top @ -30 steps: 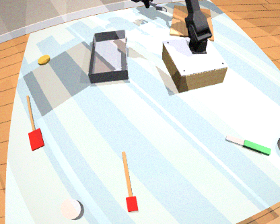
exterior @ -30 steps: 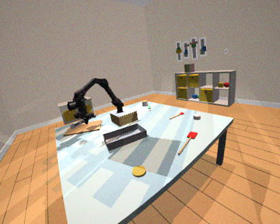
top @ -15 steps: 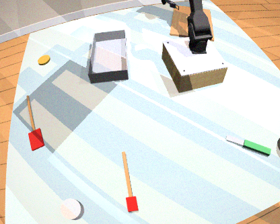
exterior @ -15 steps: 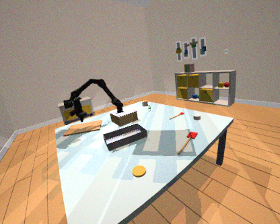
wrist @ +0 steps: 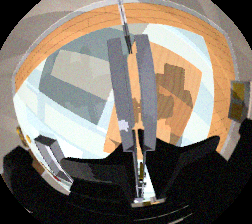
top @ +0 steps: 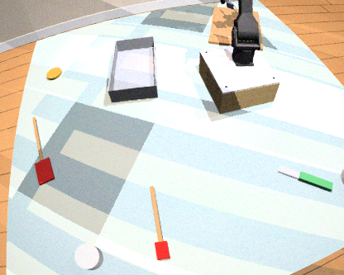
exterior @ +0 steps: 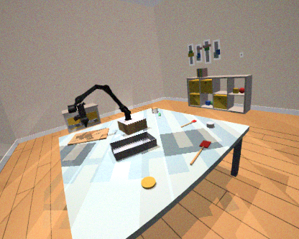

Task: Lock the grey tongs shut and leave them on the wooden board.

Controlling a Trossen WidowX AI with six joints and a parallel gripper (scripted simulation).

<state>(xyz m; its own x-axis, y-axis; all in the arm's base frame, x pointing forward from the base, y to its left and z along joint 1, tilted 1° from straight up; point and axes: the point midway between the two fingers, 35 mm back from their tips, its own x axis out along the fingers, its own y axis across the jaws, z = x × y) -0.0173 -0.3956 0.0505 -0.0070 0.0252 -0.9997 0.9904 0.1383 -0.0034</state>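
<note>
Right now my gripper tip is 7 cm past the wooden board and 12 cm above it. Also, from my gripper tip: yellow disc 76 cm ahead, 24 cm to the left, 12 cm below; then green-handled knife 9 cm behind, 80 cm to the left, 12 cm below; then roasting tin 40 cm ahead, 30 cm to the left, 10 cm below.
</note>
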